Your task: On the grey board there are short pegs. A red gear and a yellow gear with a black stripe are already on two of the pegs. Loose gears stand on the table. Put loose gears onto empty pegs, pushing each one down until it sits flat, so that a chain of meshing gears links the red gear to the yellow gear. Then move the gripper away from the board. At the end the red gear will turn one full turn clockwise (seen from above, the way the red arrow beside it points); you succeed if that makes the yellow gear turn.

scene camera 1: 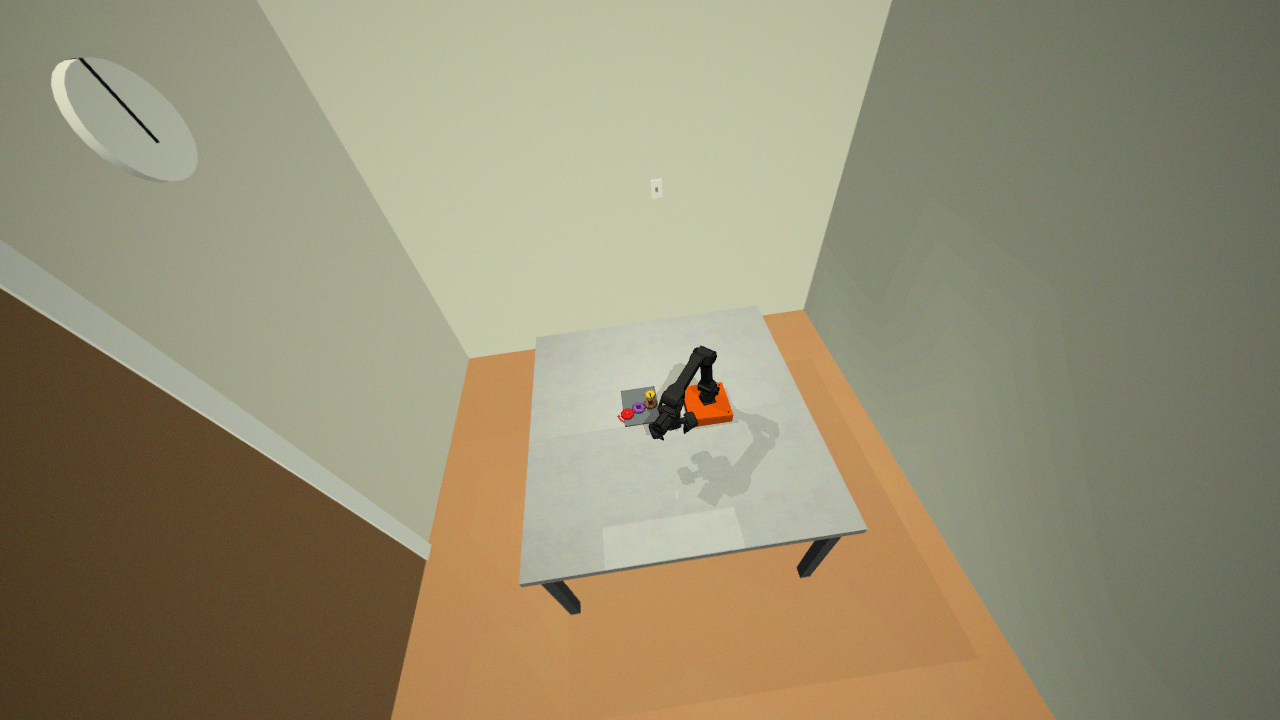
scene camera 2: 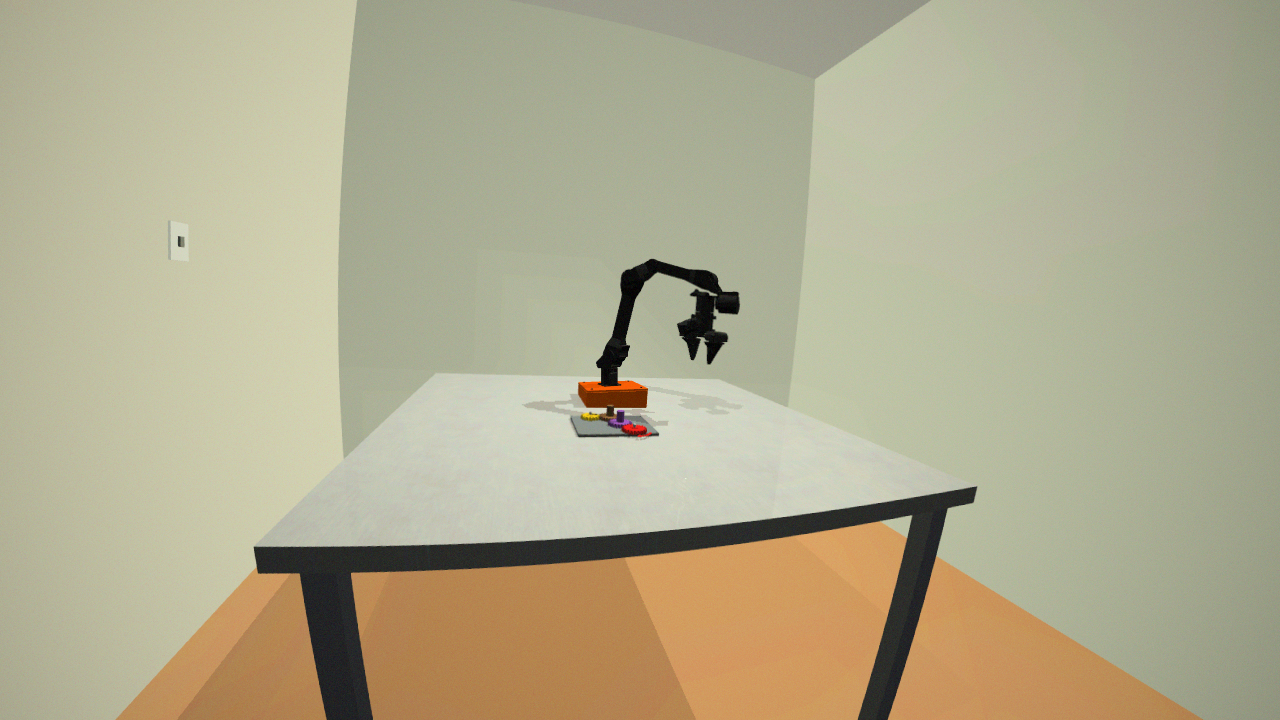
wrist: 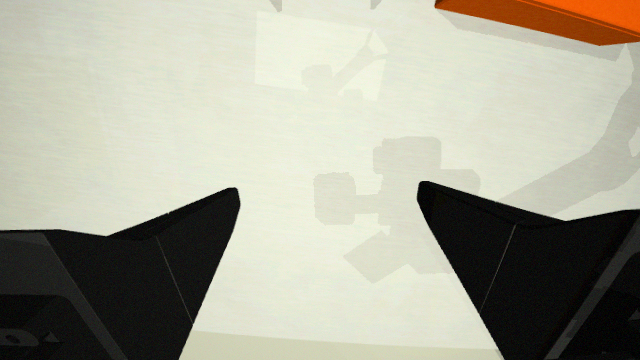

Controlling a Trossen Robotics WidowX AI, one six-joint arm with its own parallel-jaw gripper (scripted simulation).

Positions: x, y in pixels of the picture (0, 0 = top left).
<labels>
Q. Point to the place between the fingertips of my gripper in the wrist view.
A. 328, 193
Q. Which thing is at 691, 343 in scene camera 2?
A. My gripper.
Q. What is my gripper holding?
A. Nothing.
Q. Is my gripper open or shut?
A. Open.
</labels>
